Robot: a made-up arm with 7 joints. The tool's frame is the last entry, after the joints. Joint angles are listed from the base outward. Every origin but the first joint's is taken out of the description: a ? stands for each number. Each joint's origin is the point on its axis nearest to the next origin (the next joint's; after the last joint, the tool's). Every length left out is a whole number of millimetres.
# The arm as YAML. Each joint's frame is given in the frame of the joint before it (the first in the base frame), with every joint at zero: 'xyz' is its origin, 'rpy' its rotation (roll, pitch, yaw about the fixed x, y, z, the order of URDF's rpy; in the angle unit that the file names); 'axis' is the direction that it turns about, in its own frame. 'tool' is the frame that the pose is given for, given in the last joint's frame.
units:
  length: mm
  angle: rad
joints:
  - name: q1
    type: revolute
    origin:
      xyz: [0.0, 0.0, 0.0]
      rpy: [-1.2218, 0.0, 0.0]
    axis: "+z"
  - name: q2
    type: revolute
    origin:
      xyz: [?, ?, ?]
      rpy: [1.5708, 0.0, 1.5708]
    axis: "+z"
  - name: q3
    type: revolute
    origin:
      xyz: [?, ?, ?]
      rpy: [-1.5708, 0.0, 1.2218]
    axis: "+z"
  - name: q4
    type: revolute
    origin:
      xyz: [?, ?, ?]
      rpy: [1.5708, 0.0, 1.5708]
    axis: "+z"
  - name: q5
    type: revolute
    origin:
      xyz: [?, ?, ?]
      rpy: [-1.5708, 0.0, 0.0]
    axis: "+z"
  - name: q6
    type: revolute
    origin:
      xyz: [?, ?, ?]
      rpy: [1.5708, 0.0, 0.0]
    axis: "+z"
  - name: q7
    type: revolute
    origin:
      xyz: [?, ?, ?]
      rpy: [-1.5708, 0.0, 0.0]
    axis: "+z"
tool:
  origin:
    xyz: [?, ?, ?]
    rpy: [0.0, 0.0, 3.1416]
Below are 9 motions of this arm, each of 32 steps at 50 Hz.
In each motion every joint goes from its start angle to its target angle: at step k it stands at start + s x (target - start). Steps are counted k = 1, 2, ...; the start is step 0. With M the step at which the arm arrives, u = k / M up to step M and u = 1 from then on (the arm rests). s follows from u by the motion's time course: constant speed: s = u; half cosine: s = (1 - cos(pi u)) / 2; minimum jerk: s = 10 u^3 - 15 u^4 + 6 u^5.
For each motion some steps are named. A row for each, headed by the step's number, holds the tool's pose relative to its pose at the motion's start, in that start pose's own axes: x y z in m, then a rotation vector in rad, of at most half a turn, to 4 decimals.
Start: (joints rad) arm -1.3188 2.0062 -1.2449 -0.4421 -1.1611 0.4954 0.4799
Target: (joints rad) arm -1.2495 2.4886 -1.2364 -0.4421 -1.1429 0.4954 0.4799
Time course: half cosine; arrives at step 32
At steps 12, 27, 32:
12: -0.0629 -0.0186 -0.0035 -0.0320 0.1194 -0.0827
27: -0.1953 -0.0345 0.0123 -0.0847 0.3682 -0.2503
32: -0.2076 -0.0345 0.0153 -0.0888 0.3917 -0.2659

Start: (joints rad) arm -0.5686 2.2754 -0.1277 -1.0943 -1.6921 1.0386 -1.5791
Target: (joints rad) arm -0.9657 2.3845 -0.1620 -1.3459 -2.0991 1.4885 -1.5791
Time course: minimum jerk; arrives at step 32
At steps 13, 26, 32:
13: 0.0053 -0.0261 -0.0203 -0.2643 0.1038 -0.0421
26: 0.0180 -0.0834 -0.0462 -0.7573 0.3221 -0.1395
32: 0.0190 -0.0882 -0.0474 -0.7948 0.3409 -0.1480

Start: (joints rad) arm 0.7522 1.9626 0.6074 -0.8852 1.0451 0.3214 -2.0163
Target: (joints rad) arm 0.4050 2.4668 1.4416 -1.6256 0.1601 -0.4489 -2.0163
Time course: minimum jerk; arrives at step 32
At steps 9, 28, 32:
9: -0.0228 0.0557 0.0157 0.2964 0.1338 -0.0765
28: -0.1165 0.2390 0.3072 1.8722 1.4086 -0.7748
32: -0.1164 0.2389 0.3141 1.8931 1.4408 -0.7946

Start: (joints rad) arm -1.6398 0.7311 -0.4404 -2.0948 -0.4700 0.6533 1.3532
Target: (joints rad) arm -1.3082 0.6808 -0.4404 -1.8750 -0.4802 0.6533 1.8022
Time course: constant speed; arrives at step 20
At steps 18, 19, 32:
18: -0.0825 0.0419 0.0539 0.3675 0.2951 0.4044
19: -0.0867 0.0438 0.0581 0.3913 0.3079 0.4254
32: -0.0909 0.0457 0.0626 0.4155 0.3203 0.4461

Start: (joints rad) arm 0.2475 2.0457 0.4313 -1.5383 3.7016 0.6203 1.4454
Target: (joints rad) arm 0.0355 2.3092 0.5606 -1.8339 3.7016 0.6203 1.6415
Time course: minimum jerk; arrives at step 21
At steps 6, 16, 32:
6: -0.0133 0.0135 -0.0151 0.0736 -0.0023 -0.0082
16: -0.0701 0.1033 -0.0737 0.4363 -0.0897 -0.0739
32: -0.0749 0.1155 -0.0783 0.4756 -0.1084 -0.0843

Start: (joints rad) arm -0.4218 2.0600 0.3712 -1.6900 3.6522 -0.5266 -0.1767
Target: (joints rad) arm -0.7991 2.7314 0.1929 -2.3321 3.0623 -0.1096 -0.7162
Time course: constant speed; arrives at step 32
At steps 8, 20, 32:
8: -0.0526 -0.0287 0.0219 -0.1503 0.2617 -0.4500
20: -0.1147 -0.0479 0.0700 -0.3822 0.5938 -1.1386
32: -0.1528 -0.0436 0.1241 -0.5786 0.8826 -1.8244

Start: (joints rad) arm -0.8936 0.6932 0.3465 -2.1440 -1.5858 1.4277 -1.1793
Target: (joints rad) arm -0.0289 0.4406 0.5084 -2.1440 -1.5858 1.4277 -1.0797
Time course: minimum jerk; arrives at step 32
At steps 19, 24, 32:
19: -0.0523 -0.1407 0.0137 0.0538 -0.0790 -0.5121
24: -0.0875 -0.1789 0.0085 0.0786 -0.0803 -0.6887
32: -0.1061 -0.1940 0.0044 0.0920 -0.0766 -0.7705

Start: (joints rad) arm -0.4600 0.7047 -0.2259 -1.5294 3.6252 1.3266 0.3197
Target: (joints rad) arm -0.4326 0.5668 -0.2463 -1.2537 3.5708 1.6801 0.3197
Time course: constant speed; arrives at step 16
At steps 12, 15, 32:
12: 0.0094 0.0146 0.0507 -0.0416 0.0857 -0.0503
15: 0.0108 0.0200 0.0633 -0.0492 0.1046 -0.0616
32: 0.0112 0.0219 0.0674 -0.0515 0.1107 -0.0652

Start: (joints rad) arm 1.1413 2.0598 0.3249 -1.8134 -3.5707 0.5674 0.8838
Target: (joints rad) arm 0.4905 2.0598 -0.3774 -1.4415 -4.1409 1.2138 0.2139
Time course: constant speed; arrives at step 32
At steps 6, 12, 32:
6: 0.0114 -0.0013 0.0135 0.1080 -0.0425 -0.1841
12: 0.0221 -0.0015 0.0280 0.2326 -0.0765 -0.3482
32: 0.0528 0.0065 0.0820 0.7325 -0.0781 -0.7164

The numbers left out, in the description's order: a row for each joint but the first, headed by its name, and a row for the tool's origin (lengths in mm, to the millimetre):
q2: 0.0 0.0 0.0
q3: 235.0 -85.0 0.0
q4: 0.0 -28.0 0.0
q5: 24.0 -196.0 0.0
q6: 0.0 0.0 0.0
q7: 0.0 0.0 0.0
tool: 0.0 0.0 0.0

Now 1 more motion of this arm.
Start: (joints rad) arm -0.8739 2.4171 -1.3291 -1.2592 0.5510 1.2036 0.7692
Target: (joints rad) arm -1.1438 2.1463 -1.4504 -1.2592 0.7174 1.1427 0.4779
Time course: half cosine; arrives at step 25
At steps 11, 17, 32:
11: 0.0030 -0.0386 0.0105 -0.1924 0.0067 -0.0923
17: 0.0099 -0.0700 0.0270 -0.3595 -0.0180 -0.1748
32: 0.0161 -0.0881 0.0408 -0.4628 -0.0487 -0.2274

